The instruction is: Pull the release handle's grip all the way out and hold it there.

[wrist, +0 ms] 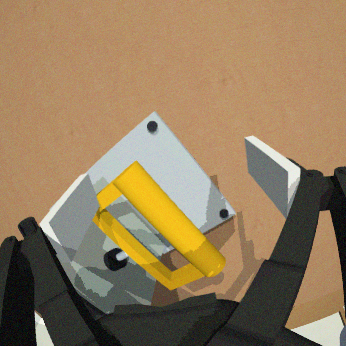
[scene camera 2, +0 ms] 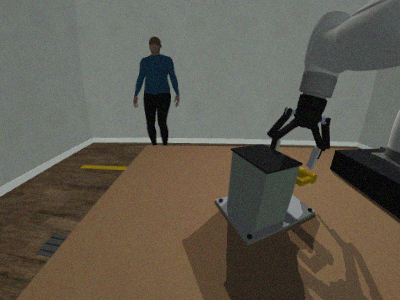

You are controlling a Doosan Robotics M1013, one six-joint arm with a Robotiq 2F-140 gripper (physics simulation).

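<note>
The yellow release handle (scene camera 2: 306, 176) (wrist: 170, 219) shows at the right side of the grey-green housing (scene camera 2: 260, 195), which has a dark top and partly hides it in the scene view. In the wrist view its thick grip bar runs diagonally, and a short pale rod meets a dark round opening (wrist: 114, 259) behind it. The housing stands on a pale base plate (scene camera 2: 300, 209) (wrist: 162, 150) with dark bolts. My gripper (scene camera 2: 295, 151) (wrist: 168, 172) is open above the handle. In the wrist view one finger pad lies on each side of the grip, with gaps to it; nothing is held.
A person (scene camera 2: 157, 75) in a blue top stands beyond the far edge of the brown table (scene camera 2: 150, 200). A black block (scene camera 2: 370, 167) under the robot's base is at the right. A yellow stripe (scene camera 2: 103, 167) and a dark grate (scene camera 2: 51, 246) lie on the floor at left.
</note>
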